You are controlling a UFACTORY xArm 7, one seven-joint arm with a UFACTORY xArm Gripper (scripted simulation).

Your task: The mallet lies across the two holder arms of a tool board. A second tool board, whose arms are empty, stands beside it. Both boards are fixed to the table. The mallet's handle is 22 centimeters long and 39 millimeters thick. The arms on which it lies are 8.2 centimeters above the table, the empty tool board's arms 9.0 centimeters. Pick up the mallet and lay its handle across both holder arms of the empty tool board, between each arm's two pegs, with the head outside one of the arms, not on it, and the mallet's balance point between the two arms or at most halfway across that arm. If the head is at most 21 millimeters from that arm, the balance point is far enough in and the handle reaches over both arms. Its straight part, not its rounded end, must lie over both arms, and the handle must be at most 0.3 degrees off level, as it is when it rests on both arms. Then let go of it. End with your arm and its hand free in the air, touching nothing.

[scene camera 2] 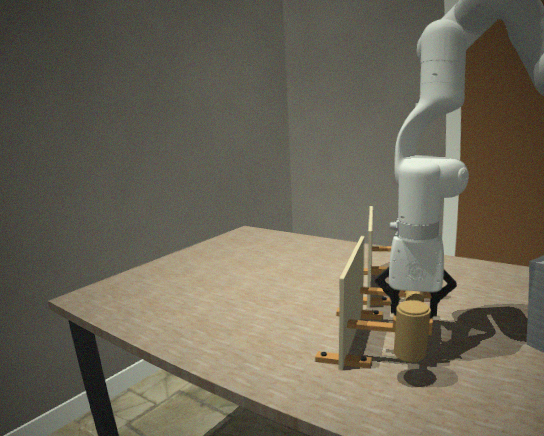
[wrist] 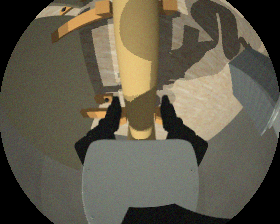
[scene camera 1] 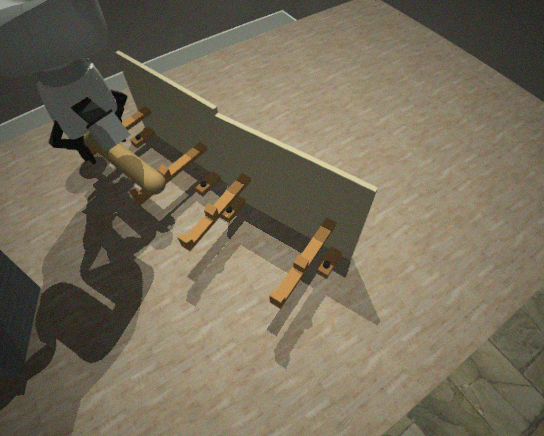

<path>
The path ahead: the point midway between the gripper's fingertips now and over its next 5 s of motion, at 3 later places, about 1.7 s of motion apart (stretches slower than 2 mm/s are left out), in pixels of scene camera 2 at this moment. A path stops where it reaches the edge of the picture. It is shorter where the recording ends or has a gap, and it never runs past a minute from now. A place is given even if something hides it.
My gripper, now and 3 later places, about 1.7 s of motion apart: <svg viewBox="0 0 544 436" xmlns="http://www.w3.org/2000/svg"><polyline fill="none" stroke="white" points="413,317 413,269 421,227 420,262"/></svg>
</path>
